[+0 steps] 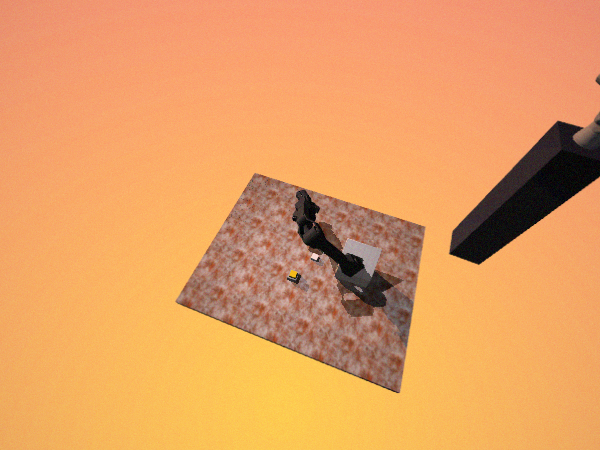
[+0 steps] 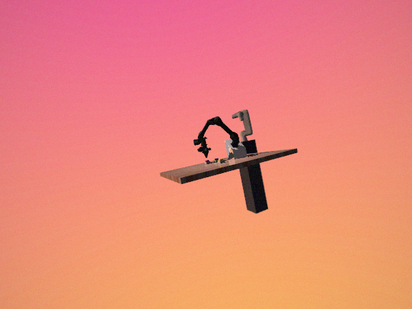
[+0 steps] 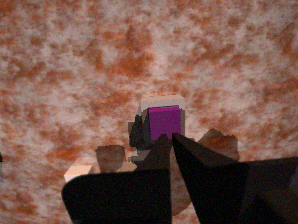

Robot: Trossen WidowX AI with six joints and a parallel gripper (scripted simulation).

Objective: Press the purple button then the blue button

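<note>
The purple button is 3 cm below my gripper tip. Round my gripper tip: blue button 10 cm behind, 3 cm to the left, 3 cm below; then yellow button 27 cm to the left, 3 cm below, 3 cm behind.
</note>
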